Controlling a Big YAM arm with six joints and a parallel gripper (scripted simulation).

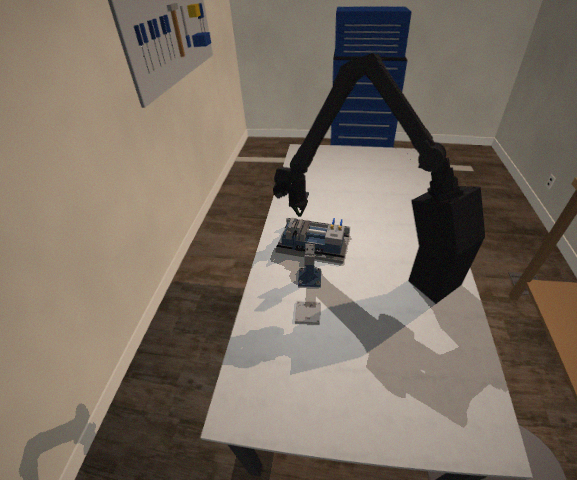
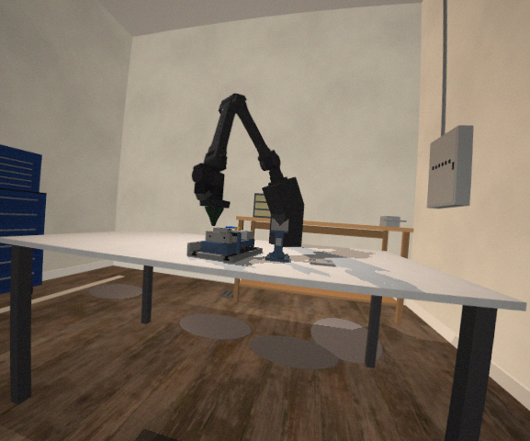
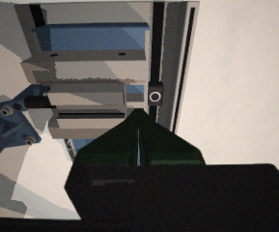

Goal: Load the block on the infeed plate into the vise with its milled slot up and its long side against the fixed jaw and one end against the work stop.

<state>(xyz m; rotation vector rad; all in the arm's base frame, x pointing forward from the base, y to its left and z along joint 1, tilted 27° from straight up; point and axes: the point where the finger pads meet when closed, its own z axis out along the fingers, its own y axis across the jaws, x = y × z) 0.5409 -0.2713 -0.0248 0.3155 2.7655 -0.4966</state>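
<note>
Now: the part 4 cm to the left of my hand, 2 cm below it and 1 cm ahead of it. The rest, counted from my hand: moving jaw: 5 cm to the left, 5 cm below, 2 cm behind; then fixed jaw: 5 cm below, 4 cm ahead, 3 cm to the left; then work stop rod: 9 cm to the left, 3 cm below, 2 cm ahead.
</note>
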